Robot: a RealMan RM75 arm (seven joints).
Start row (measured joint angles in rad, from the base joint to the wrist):
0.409 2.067 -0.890 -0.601 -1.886 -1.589 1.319
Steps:
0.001 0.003 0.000 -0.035 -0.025 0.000 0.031
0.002 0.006 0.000 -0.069 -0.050 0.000 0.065
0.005 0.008 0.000 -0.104 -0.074 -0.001 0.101
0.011 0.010 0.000 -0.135 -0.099 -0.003 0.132
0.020 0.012 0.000 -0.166 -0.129 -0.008 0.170
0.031 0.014 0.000 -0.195 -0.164 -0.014 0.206
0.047 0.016 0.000 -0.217 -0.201 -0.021 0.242
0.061 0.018 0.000 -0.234 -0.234 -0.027 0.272
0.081 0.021 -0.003 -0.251 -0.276 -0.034 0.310
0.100 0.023 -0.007 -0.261 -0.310 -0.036 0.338
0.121 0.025 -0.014 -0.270 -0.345 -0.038 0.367
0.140 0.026 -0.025 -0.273 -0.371 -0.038 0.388
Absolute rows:
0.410 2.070 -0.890 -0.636 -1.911 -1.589 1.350
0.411 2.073 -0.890 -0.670 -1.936 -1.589 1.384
0.414 2.075 -0.890 -0.705 -1.960 -1.590 1.420
0.420 2.077 -0.890 -0.736 -1.985 -1.592 1.451
0.429 2.079 -0.890 -0.767 -2.015 -1.597 1.489
0.440 2.081 -0.890 -0.796 -2.050 -1.603 1.525
0.456 2.083 -0.890 -0.818 -2.087 -1.610 1.561
0.470 2.085 -0.890 -0.835 -2.120 -1.616 1.591
0.490 2.088 -0.893 -0.852 -2.162 -1.623 1.629
0.509 2.090 -0.897 -0.862 -2.196 -1.625 1.657
0.530 2.092 -0.904 -0.871 -2.231 -1.627 1.686
0.549 2.093 -0.915 -0.874 -2.257 -1.627 1.707

